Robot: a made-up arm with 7 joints. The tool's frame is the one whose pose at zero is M. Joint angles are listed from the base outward.
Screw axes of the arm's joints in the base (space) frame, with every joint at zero. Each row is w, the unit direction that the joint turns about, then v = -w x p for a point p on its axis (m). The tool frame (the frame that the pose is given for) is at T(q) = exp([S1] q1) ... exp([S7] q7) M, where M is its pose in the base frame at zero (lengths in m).
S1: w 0 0 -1 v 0 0 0
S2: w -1 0 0 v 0 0.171 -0.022
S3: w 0 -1 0 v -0.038 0 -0.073
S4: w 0 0 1 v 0.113 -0.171 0
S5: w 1 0 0 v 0 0.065 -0.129
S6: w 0 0 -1 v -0.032 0.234 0
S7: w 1 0 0 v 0 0.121 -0.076
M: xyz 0.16 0.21 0.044 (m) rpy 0 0 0 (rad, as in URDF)
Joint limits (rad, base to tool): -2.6..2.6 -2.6..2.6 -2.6..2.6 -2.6..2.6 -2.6..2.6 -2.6..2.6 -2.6..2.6
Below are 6 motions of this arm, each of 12 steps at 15 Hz.
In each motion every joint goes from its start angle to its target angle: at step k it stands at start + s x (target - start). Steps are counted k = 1, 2, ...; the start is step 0. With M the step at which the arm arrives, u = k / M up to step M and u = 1 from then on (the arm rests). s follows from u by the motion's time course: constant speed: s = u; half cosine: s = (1 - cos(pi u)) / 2; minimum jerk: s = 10 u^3 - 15 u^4 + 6 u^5.
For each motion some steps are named. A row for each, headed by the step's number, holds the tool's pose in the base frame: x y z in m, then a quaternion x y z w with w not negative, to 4 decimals.
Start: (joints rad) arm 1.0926 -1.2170 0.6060 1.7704 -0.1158 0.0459 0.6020
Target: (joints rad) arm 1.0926 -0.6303 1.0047 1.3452 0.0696 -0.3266 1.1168
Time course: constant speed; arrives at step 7
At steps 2, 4, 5, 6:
2: -0.2060 -0.0375 0.0507 0.0696 -0.4562 0.2451 0.8526
4: -0.1946 -0.0064 0.0824 0.0973 -0.3705 0.2642 0.8852
5: -0.1868 0.0101 0.0965 0.1109 -0.3283 0.2718 0.8978
6: -0.1778 0.0271 0.1089 0.1241 -0.2867 0.2783 0.9083

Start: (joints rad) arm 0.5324 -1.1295 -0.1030 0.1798 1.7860 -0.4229 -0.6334
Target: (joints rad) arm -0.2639 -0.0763 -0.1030 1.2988 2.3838 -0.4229 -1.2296
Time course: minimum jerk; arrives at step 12
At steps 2, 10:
2: 0.0431 -0.1515 0.1350 0.8339 -0.3701 -0.0413 0.4074
10: -0.0062 0.1252 0.0805 0.5888 0.2304 0.5001 0.5917

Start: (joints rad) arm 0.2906 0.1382 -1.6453 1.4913 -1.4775 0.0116 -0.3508
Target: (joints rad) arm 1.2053 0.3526 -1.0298 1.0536 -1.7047 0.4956 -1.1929
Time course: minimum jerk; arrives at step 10
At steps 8, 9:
8: 0.2075 -0.2234 -0.1528 -0.8412 0.1976 0.1075 0.4918
9: 0.2013 -0.2365 -0.1422 -0.8601 0.2183 0.0924 0.4518

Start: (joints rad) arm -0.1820 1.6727 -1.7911 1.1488 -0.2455 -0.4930 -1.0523
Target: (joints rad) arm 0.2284 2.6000 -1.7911 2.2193 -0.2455 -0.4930 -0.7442
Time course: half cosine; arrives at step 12
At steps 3, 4, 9, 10, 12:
3: 0.0722 -0.0822 -0.2424 -0.3695 0.6183 0.3876 0.5753
4: 0.0685 -0.0946 -0.2428 -0.3490 0.6216 0.3678 0.5971
9: 0.0354 -0.1562 -0.2184 -0.2329 0.6269 0.2591 0.6969
10: 0.0298 -0.1622 -0.2120 -0.2179 0.6266 0.2460 0.7066
12: 0.0250 -0.1668 -0.2061 -0.2052 0.6264 0.2353 0.7143

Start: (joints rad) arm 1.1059 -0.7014 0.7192 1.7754 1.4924 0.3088 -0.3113
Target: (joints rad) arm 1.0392 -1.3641 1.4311 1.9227 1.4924 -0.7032 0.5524
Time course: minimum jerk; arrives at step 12
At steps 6, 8, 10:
6: -0.2198 -0.0753 0.0499 0.2598 -0.3078 0.4562 0.7935
8: -0.2718 -0.1227 -0.0198 0.2096 -0.3343 0.5764 0.7156
10: -0.2935 -0.1517 -0.0606 0.1687 -0.3247 0.6349 0.6805

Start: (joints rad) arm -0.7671 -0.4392 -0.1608 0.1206 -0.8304 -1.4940 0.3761
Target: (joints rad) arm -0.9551 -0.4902 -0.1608 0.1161 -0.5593 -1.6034 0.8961
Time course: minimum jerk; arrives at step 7
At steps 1, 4, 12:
1: 0.1500 -0.0399 0.1931 -0.0965 0.2698 0.8911 0.3520
4: 0.1806 -0.0309 0.2159 0.0190 0.3923 0.8825 0.2587
12: 0.2078 -0.0182 0.2251 0.0726 0.4670 0.8613 0.1864

